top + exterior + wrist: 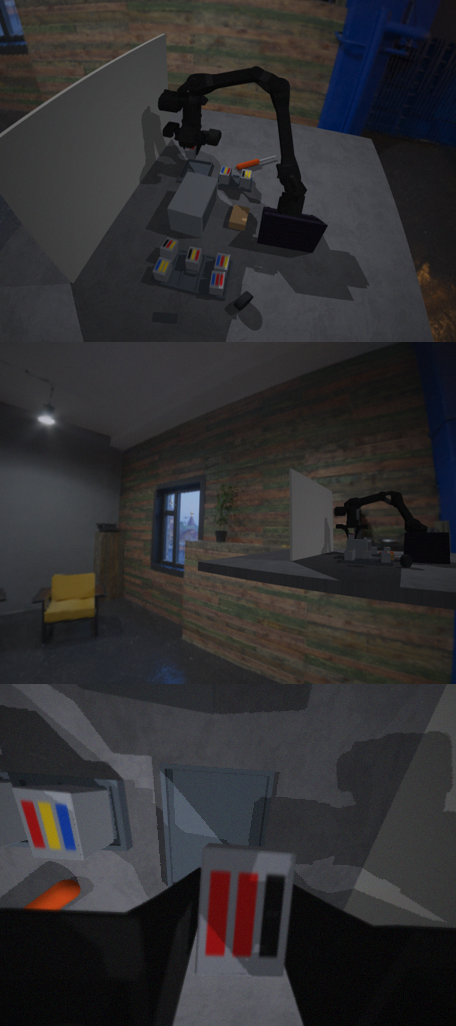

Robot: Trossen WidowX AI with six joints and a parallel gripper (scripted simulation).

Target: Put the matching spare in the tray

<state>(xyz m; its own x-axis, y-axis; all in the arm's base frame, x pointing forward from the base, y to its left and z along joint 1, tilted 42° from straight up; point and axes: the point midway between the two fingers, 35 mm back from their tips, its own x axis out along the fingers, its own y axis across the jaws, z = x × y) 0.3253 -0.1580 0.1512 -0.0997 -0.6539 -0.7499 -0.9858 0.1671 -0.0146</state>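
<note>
My gripper tip is 9 cm above the tray and 1 cm past it. Round my gripper tip: grey mounted unit (20 cm to the left, 4 cm below, 4 cm behind); tan box (20 cm to the left, 18 cm behind, 8 cm below); grey panel (20 cm ahead, 15 cm to the left, 13 cm above).
</note>
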